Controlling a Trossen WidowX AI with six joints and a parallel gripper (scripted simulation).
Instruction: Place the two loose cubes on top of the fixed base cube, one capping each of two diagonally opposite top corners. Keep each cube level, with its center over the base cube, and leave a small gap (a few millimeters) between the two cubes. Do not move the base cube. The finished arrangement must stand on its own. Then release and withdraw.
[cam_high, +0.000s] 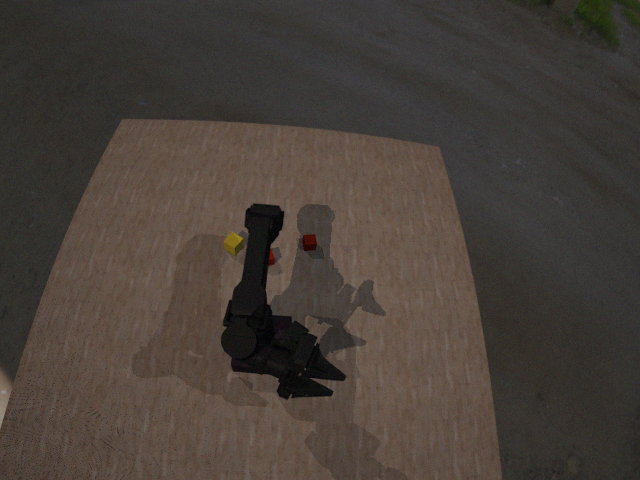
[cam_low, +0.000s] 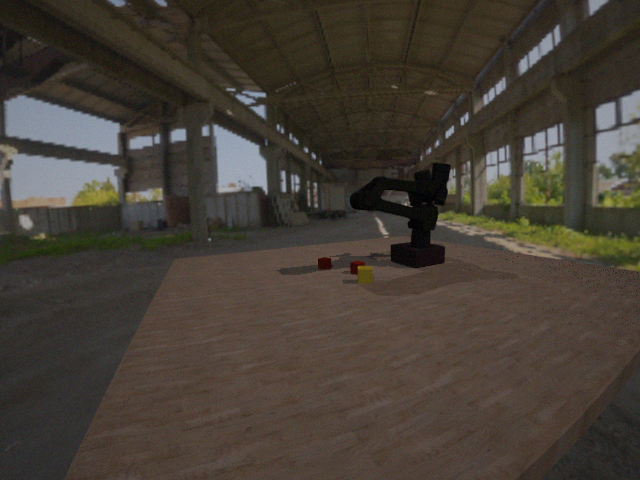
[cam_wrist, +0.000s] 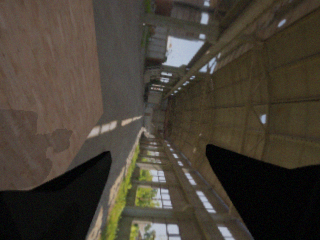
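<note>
Now: gripper tip 44 cm short of the yellow cube, 23 cm to the right of it and 22 cm above it.
</note>
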